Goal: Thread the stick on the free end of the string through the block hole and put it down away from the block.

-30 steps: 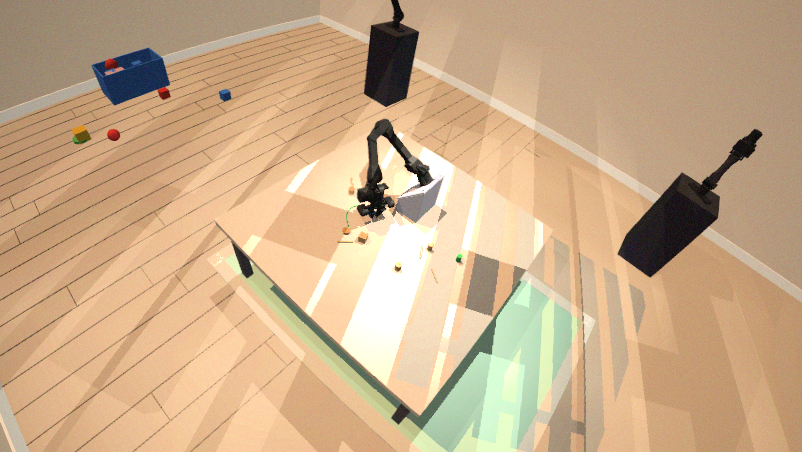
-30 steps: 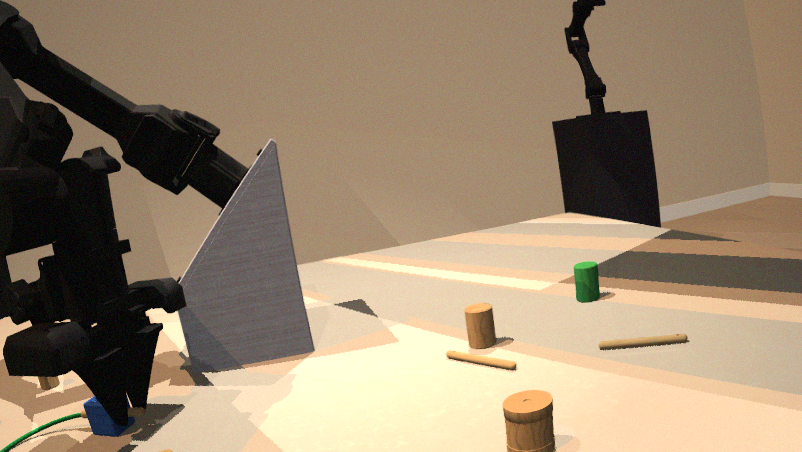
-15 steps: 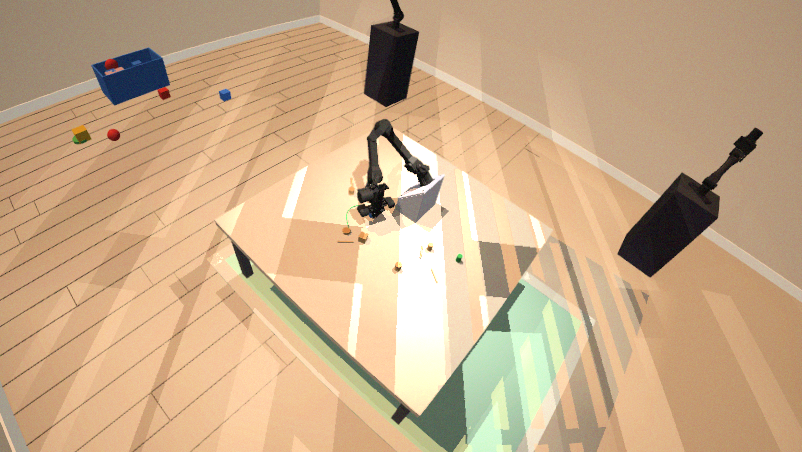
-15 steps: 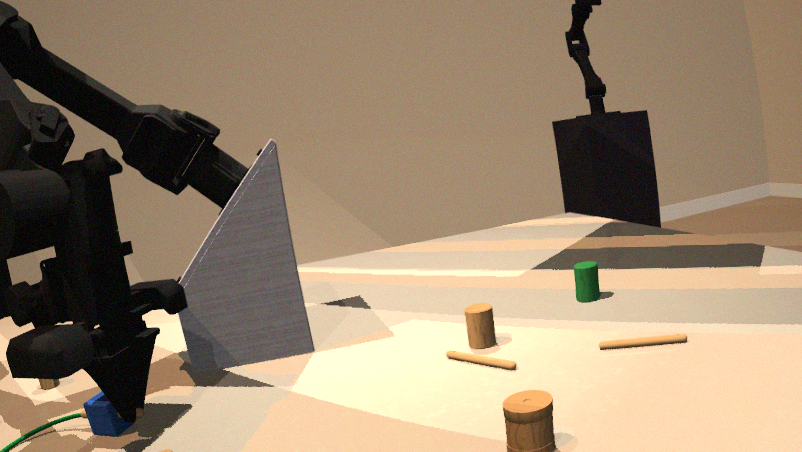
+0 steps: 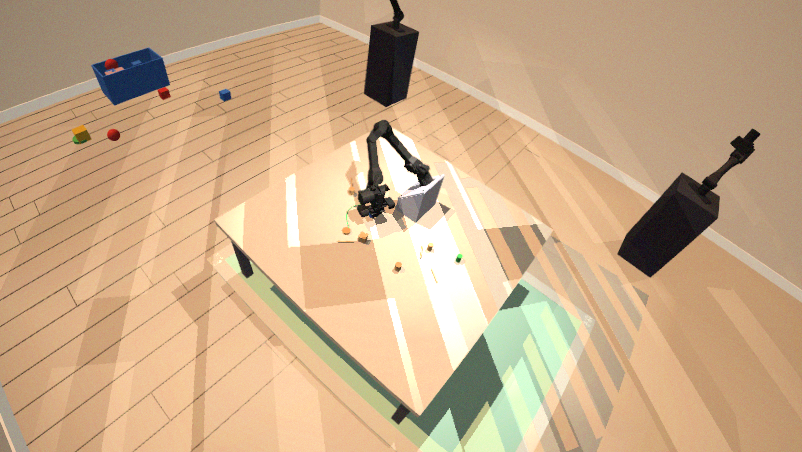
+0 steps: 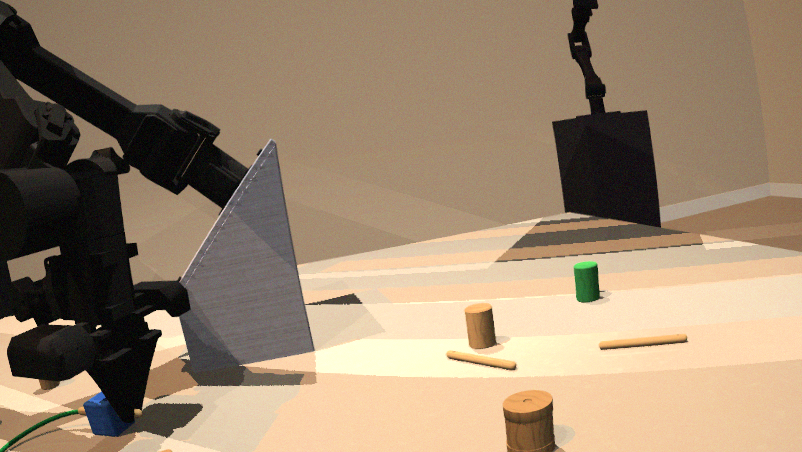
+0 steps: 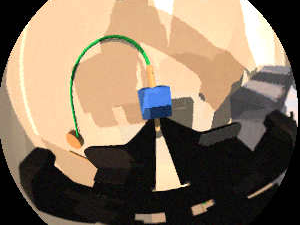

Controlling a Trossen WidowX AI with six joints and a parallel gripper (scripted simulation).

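Now: the blue cube 1 cm behind my gripper tip and 2 cm to the right of it. The rest, counted from my gripper tip: round wooden button: 17 cm ahead, 3 cm to the right; wooden peg: 15 cm behind, 16 cm to the right, 1 cm above; wooden block: 14 cm ahead, 6 cm to the left, 1 cm above.
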